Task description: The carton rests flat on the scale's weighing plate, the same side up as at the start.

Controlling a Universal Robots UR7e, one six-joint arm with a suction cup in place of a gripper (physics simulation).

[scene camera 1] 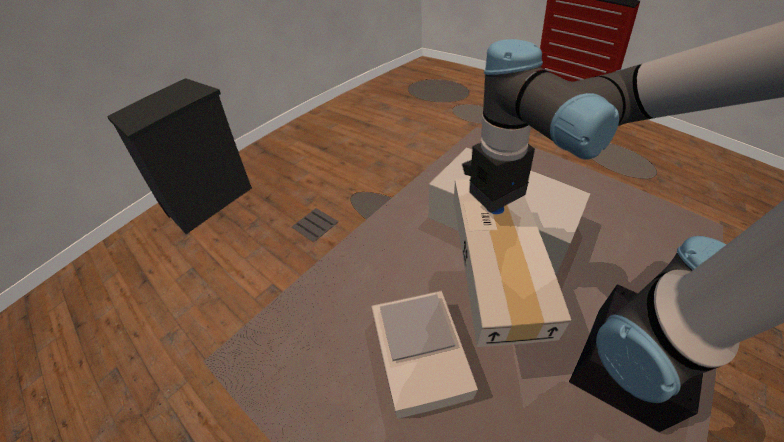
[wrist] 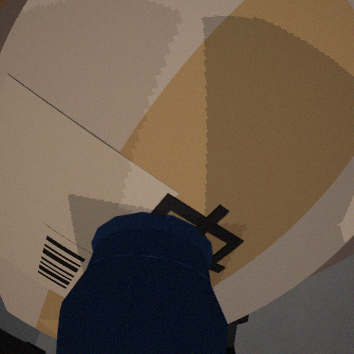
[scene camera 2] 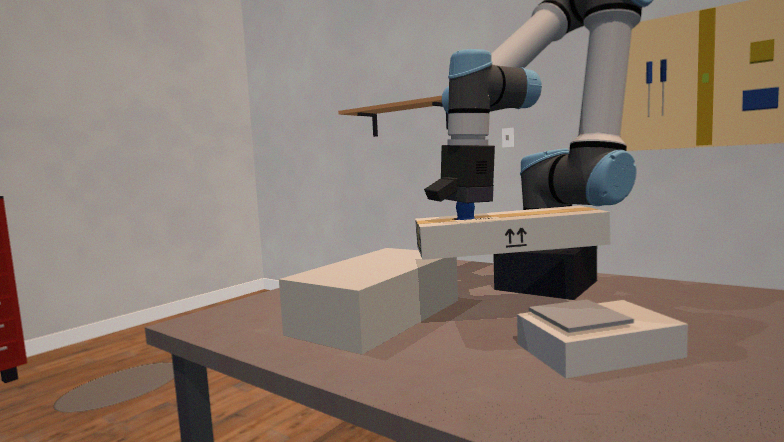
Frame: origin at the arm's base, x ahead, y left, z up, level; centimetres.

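Seen in the pictures: end effector, tool point: (scene camera 1: 494, 212) (wrist: 160, 231).
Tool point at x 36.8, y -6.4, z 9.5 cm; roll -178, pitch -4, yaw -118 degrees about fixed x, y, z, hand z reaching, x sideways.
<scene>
A point is followed by its place in that frame.
The long white carton (scene camera 1: 518, 280) {y 7.8, x 27.2, z 11.2 cm} (scene camera 2: 554, 236) {y 9.7, x 34.0, z 7.5 cm} (wrist: 280, 125), with tan tape along its top, hangs from my suction cup (scene camera 1: 497, 210) (scene camera 2: 465, 213) (wrist: 150, 235). The cup is sealed on the top face near one end, beside the barcode label. The carton is roughly level, its arrows pointing up. Its far end is off to the robot base side. The scale (scene camera 1: 430, 387) {y 23.6, x 32.8, z -5.3 cm} (scene camera 2: 625, 351) {y 22.4, x 43.7, z -8.1 cm} stands on the table, apart from the carton; its grey weighing plate (scene camera 1: 417, 328) {y 15.5, x 40.4, z -3.8 cm} (scene camera 2: 581, 316) {y 15.9, x 42.8, z -3.8 cm} is bare. The carton is higher than the plate. The wrist view does not show the scale.
A large pale block (scene camera 1: 557, 203) {y -27.1, x 27.1, z 0.6 cm} (scene camera 2: 351, 280) {y -22.9, x 51.7, z 0.6 cm} stands on the table (scene camera 1: 329, 340) {y 24.5, x 56.0, z -10.8 cm} (scene camera 2: 466, 384) {y 3.2, x 59.4, z -10.8 cm}, partly under the carton's held end; whether they touch is unclear. The robot's black base (scene camera 1: 653, 414) {y 9.4, x -4.9, z -6.0 cm} (scene camera 2: 543, 274) {y 1.1, x 10.0, z -5.5 cm} stands near the carton's other end.
</scene>
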